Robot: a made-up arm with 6 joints.
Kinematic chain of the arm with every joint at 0, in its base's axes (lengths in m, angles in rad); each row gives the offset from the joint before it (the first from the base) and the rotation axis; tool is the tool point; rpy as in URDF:
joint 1: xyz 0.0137 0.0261 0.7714 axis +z
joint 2: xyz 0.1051 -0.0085 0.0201 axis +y
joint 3: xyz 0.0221 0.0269 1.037 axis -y
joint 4: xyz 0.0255 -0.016 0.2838 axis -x
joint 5: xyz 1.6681 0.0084 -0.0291 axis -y
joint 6: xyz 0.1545 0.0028 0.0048 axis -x
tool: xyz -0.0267 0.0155 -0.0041 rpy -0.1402 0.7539 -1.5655
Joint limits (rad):
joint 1: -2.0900..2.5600
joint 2: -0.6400..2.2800
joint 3: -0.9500..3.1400
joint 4: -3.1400..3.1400
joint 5: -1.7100..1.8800
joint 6: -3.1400..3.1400
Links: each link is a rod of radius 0.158 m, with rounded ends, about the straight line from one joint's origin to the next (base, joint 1, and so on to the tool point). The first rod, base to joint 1, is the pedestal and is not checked.
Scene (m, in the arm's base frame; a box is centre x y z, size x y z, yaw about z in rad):
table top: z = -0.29
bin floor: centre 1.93 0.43 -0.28 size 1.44 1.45 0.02 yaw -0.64
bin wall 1: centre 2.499 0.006 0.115 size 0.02 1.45 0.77 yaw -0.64
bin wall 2: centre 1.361 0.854 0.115 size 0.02 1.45 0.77 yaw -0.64
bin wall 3: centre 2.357 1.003 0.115 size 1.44 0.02 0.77 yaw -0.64
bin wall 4: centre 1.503 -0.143 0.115 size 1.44 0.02 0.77 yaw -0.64
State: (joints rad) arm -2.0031 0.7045 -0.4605 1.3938 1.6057 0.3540
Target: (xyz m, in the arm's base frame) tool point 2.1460 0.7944 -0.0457
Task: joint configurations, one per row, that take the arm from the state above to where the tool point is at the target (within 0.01 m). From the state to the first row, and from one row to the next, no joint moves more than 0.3 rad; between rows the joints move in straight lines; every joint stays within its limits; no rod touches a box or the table.
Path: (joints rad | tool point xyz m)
1: -1.7536 0.5560 -0.4130 1.3827 1.4837 0.4099 | -0.2249 -1.8304 0.4090
2: -1.5040 0.4074 -0.3655 1.3716 1.3618 0.4658 | 0.2446 -1.9300 0.7302
3: -1.2545 0.2589 -0.3180 1.3604 1.2398 0.5217 | 0.7272 -1.8493 1.0736
4: -1.0050 0.1104 -0.2705 1.3493 1.1178 0.5776 | 1.1470 -1.5946 1.4274
5: -0.7555 -0.0382 -0.2230 1.3382 0.9958 0.6335 | 1.4355 -1.2042 1.7788
6: -0.5059 -0.1867 -0.1755 1.3271 0.8739 0.6894 | 1.5456 -0.7436 2.1137
7: -0.3447 0.0796 -0.1046 1.3288 0.9943 0.6256 | 1.9235 -0.5754 1.7754
8: -0.1834 0.3459 -0.0337 1.3306 1.1147 0.5619 | 2.2057 -0.2911 1.3707
9: -0.0222 0.6121 0.0372 1.3323 1.2351 0.4981 | 2.3496 0.0690 0.9178
10: 0.1391 0.8784 0.1081 1.3340 1.3556 0.4344 | 2.3306 0.4513 0.4376
11: 0.3004 1.1447 0.1790 1.3358 1.4760 0.3706 | 2.1460 0.7945 -0.0456

